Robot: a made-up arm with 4 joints.
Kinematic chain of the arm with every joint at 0, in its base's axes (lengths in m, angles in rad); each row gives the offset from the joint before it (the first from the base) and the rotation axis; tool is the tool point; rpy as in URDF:
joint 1: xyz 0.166 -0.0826 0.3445 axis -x
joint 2: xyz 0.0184 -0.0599 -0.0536 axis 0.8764 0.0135 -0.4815
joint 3: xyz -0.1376 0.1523 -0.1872 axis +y
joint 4: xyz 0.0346 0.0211 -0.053 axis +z
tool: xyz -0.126 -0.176 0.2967 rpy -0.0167 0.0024 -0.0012
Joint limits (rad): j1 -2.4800..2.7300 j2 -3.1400..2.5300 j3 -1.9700..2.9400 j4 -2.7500..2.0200
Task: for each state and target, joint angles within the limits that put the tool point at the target. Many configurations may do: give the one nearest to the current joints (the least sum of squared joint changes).
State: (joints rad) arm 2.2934 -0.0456 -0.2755 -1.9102
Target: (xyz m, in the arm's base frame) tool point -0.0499 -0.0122 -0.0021
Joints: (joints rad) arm 1.6627 0.5072 -0.5465 -1.9828
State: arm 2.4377 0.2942 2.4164 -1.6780
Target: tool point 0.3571 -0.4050 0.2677
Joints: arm 2.2627 0.2144 2.1401 -1.6199
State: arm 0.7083 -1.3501 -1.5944 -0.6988
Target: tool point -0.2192 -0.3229 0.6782
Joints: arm 1.4910 -1.1540 -1.0153 -1.0027
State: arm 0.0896 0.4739 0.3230 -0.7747
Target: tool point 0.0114 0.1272 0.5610
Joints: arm 0.0423 0.8869 -0.0576 -1.5069
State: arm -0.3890 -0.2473 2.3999 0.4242
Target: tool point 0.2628 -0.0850 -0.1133
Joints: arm -0.7693 -0.7784 2.2885 0.6796
